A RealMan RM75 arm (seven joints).
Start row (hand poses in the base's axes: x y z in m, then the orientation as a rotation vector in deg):
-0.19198, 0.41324, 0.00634, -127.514, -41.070, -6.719
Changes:
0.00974, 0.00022, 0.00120, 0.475, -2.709, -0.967
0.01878, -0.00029, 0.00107, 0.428, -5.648, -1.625
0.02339, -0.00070, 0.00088, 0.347, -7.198, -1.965
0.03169, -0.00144, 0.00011, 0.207, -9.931, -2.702
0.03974, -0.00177, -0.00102, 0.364, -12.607, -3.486
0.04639, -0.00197, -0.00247, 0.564, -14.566, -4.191
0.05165, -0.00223, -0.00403, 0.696, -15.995, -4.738
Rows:
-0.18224, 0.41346, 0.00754, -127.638, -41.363, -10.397
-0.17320, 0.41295, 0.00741, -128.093, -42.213, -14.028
-0.16859, 0.41254, 0.00722, -128.357, -42.673, -15.930
-0.16029, 0.41180, 0.00645, -128.824, -43.320, -19.370
-0.15224, 0.41147, 0.00532, -128.959, -43.802, -22.871
-0.14559, 0.41127, 0.00387, -128.981, -43.976, -25.531
-0.14033, 0.41101, 0.00231, -129.000, -44.062, -27.487

